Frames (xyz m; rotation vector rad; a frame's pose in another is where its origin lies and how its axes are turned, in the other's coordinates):
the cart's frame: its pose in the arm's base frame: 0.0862 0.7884 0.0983 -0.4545 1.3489 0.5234
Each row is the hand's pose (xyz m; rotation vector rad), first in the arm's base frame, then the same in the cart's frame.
Working: the arm's base frame: its pose in the cart's frame: 0.0120 -0.5803 -0.5493 0.4545 -1.3489 -0.5234

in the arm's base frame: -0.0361 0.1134 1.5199 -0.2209 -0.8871 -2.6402
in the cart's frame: -1.4811 -0.4813 -0.2574 -1.2774 0.3301 2.2330
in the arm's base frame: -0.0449 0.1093 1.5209 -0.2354 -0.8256 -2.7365
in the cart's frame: -1.4837 -0.4794 -0.2667 -1.2838 0.2044 2.2144
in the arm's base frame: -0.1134 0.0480 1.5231 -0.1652 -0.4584 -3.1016
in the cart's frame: -1.5010 -0.4877 -0.3566 -1.4026 -0.2889 2.0572
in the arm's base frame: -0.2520 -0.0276 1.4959 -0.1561 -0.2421 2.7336
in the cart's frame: -1.5005 -0.4654 -0.5152 -1.6131 -0.9666 1.5939
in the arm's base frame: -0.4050 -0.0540 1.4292 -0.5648 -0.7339 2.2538
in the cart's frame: -1.4585 -0.3947 -0.6628 -1.7925 -1.4229 0.9344
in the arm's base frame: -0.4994 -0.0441 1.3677 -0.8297 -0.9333 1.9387
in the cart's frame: -1.4100 -0.3299 -0.7418 -1.8752 -1.5704 0.4845
